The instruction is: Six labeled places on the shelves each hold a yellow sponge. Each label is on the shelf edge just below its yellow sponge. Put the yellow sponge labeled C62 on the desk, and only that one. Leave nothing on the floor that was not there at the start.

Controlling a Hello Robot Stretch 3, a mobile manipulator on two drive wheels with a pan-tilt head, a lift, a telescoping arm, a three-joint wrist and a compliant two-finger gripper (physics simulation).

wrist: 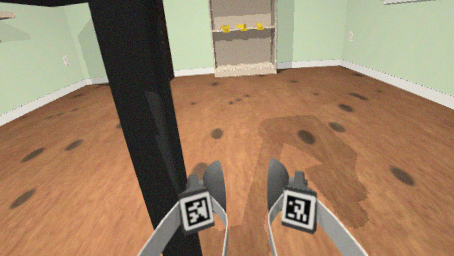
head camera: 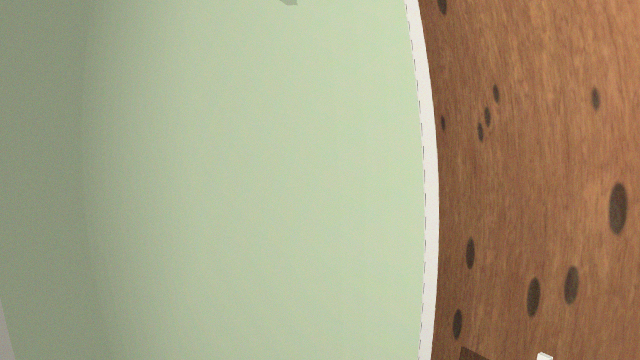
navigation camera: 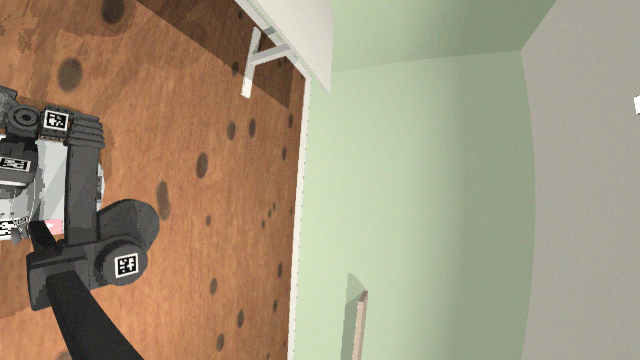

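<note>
A tall pale shelf unit [wrist: 245, 70] stands against the far wall in the wrist view. Three small yellow sponges [wrist: 225, 28] [wrist: 242, 27] [wrist: 260, 26] sit in a row on one of its boards; their labels are too small to read, so I cannot tell which is C62. A white desk [navigation camera: 305, 35] with a white leg shows in part at the top of the navigation view. My gripper [wrist: 245, 178] is open and empty over the floor, far from the shelf unit. Neither the sponges nor the shelf unit show in the head view.
The head view shows a green wall [head camera: 260, 175], a white baseboard [head camera: 430, 175] and wooden floor [head camera: 540, 175]. A wooden wall ledge [navigation camera: 359, 325] shows low in the navigation view. My black mast [wrist: 145, 125] hides part of the wrist view. My base and folded arm are at left in the navigation view.
</note>
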